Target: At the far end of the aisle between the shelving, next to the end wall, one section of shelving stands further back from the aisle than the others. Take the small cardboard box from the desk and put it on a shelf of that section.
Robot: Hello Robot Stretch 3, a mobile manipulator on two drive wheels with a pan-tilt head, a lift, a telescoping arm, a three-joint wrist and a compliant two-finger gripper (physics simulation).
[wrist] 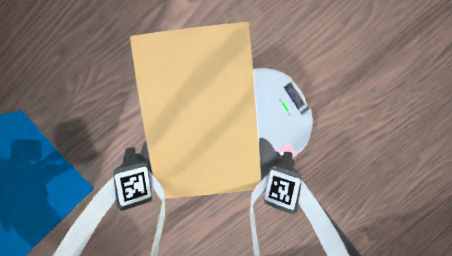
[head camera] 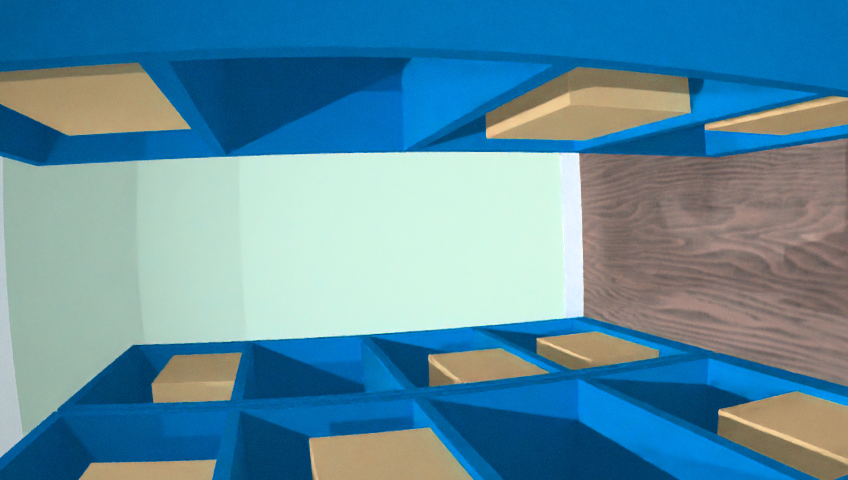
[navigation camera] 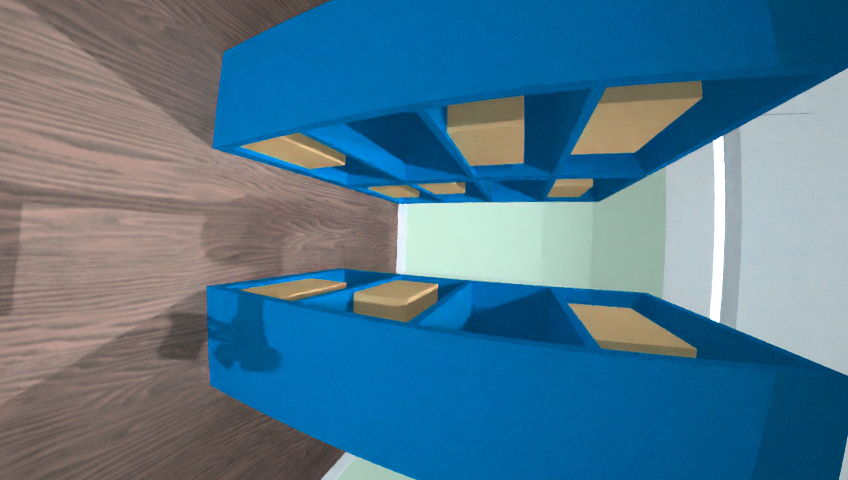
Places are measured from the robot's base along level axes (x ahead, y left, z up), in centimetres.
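Pixels of known places: gripper, between the fingertips: (wrist: 210,154).
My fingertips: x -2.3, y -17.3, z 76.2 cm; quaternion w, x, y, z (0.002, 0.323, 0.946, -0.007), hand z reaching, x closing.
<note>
Behind a point stands the place of what it marks.
The small cardboard box (wrist: 200,100) @(x -4.8, y -21.4, z 81.4 cm) is between the two fingers of my gripper (wrist: 210,154) @(x -2.3, y -17.3, z 76.2 cm) in the wrist view. My gripper is shut on its lower part and holds it above the floor. The head and navigation pictures lie on their sides. A blue section of the right row (head camera: 416,23) @(x 66.4, y -17.5, z 116.0 cm) (navigation camera: 476,392) @(x 67.0, y -28.8, z 117.0 cm) stands near the aisle, at the top of the head view and the bottom of the navigation view. The end wall (head camera: 398,243) @(x 251.1, y 21.2, z 81.5 cm) (navigation camera: 476,237) @(x 250.9, y 23.0, z 84.4 cm) shows past it. The set-back section does not show in either view; the near right section may hide it. The desk does not show.
The left row has a near section (head camera: 227,440) @(x 128.4, y 49.8, z 143.4 cm) (navigation camera: 416,53) @(x 61.8, y 61.2, z 97.4 cm) and a far section (head camera: 386,368) @(x 186.9, y 53.5, z 99.1 cm) (navigation camera: 606,190) @(x 215.1, y 58.5, z 187.3 cm), with cardboard boxes on several shelves. A blue shelving corner (wrist: 30,200) @(x 66.9, y -26.6, z 27.8 cm) is at the lower left in the wrist view. My round base (wrist: 282,112) @(x -17.2, y 1.0, z 15.9 cm) shows beside the held box. Wood floor (head camera: 714,255) @(x 158.7, y 21.0, z 0.0 cm) (navigation camera: 119,237) @(x 35.4, y 4.4, z 0.1 cm) runs between the rows.
</note>
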